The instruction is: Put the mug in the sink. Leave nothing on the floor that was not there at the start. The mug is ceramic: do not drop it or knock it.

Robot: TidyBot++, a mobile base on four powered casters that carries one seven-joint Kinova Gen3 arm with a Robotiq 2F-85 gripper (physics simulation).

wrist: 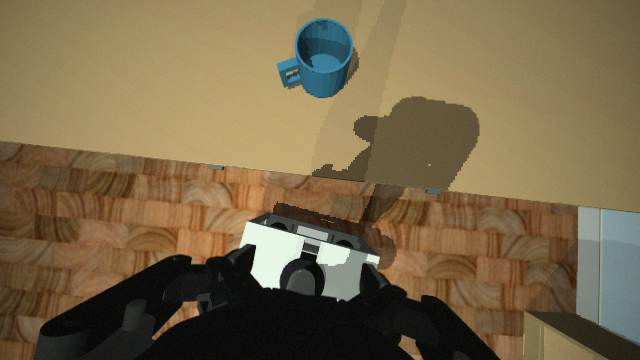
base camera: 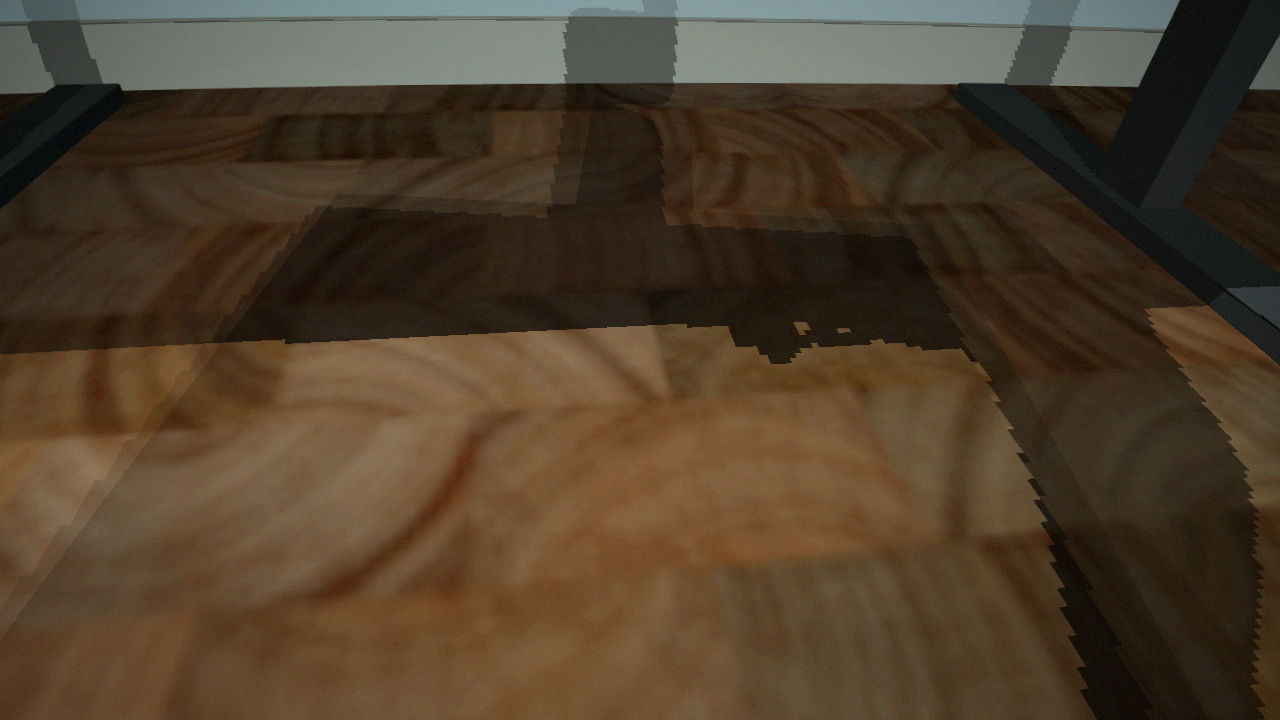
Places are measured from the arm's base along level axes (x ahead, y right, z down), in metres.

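Pixels of known places: gripper, fingertip midpoint: [wrist: 307, 266]; arm's base, origin of the base link: [wrist: 302, 282].
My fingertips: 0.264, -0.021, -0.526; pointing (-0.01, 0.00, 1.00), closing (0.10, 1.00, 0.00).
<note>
For each thing: its top centre in the pictures, then the offset to it from my fingertips, as dx, dy, dz. "*": a spot on its surface instead. Level surfaces: height alone.
- blue mug, middle of its top: [wrist: 313, 48] +0.269, -0.071, +0.123
- tan table top, its level: dz +0.203
- wooden floor, its level: dz +0.923
- tan box-like piece, surface spot: [wrist: 555, 332] * -0.310, +1.297, +0.778
A blue mug [wrist: 324, 62] stands upright on a tan table top [wrist: 125, 75] in the upper middle of the wrist view, with its opening up and its handle toward the left. It stands a little in from the table's edge. My gripper [wrist: 307, 266] is open at the bottom of the wrist view, its black fingers wide apart with nothing between them. The mug is well apart from the fingers, beyond them in the view. The sink does not show in either view, and the mug does not show in the base camera view.
The white mobile base [wrist: 270, 255] stands on the wooden floor [wrist: 210, 245] beside the table. A tan box-like piece [wrist: 555, 332] is at the lower right, near a pale wall [wrist: 589, 260]. Dark foot bars [base camera: 62, 116] [base camera: 1056, 147] lie at both sides of the base camera view.
</note>
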